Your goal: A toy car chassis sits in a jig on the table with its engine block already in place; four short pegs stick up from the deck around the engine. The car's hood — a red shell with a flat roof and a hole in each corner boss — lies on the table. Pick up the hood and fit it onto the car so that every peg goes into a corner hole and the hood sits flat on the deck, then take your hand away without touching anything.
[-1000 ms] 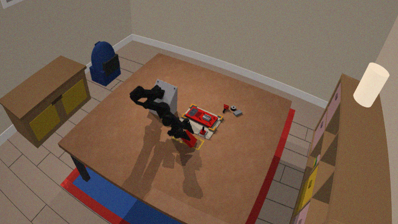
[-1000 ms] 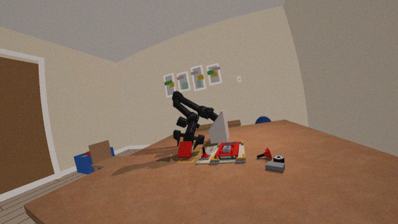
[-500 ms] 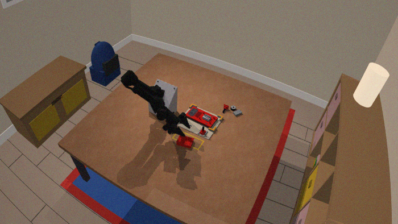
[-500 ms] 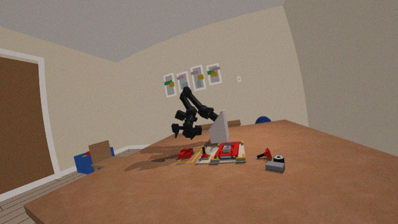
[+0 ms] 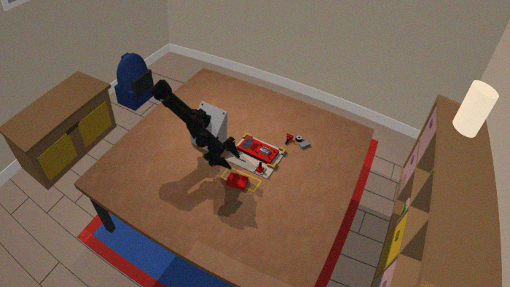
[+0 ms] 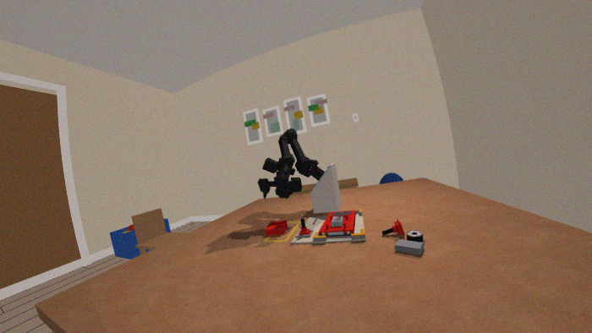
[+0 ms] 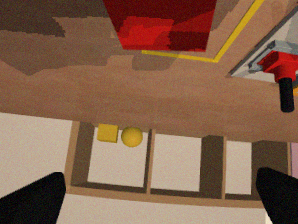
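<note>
The red hood is 11 cm below my gripper tip, 2 cm ahead of it and 1 cm to the right of it. Round my gripper tip: grey engine block: 24 cm to the left, 10 cm below, 6 cm ahead; then black wheel: 44 cm to the left, 18 cm ahead, 12 cm below; then grey jig: 22 cm to the left, 12 cm below, 3 cm ahead.
</note>
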